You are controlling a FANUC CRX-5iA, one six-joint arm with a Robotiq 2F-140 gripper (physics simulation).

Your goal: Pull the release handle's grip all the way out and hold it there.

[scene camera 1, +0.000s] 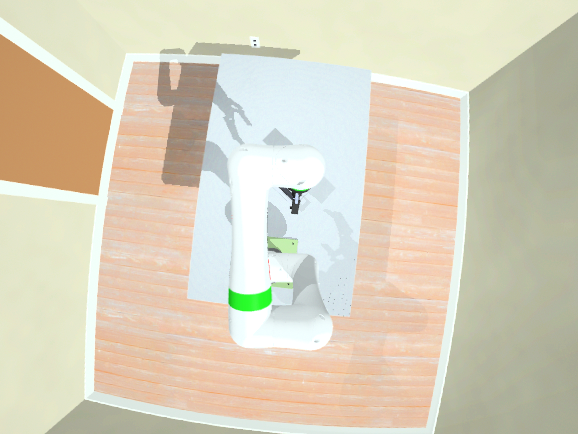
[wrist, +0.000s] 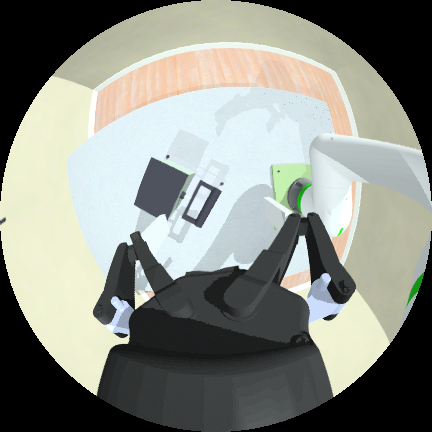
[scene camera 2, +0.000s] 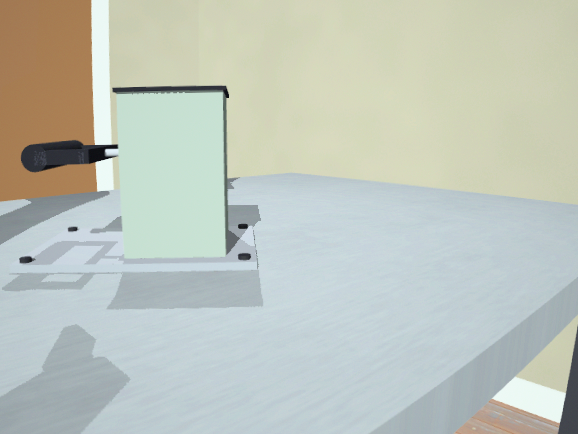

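Observation:
The release handle is a pale green upright box (scene camera 2: pixel 172 175) with a dark square lid (scene camera 2: pixel 170 89) (wrist: pixel 162 189). Its black, frame-shaped grip (scene camera 2: pixel 36 158) (wrist: pixel 209 209) sticks out from one side, with a short light rod (scene camera 2: pixel 111 152) between it and the box. My gripper (wrist: pixel 214 214) is open and empty, its two fingers wide apart. In the wrist view the grip shows beyond the fingers and between them, not touched. In scene camera 1, part of a dark finger (scene camera 1: pixel 295 206) shows below the wrist, and the arm hides the box and grip. The gripper does not show in scene camera 2.
The handle's base plate (scene camera 2: pixel 190 267) lies bolted on the grey table (scene camera 1: pixel 300 95) (scene camera 2: pixel 400 260) (wrist: pixel 110 165). The arm's green mounting plate (scene camera 1: pixel 287 245) (wrist: pixel 281 172) is on the same table, with the white arm (scene camera 1: pixel 250 225) (wrist: pixel 380 165) rising from it. Walls stand around the table.

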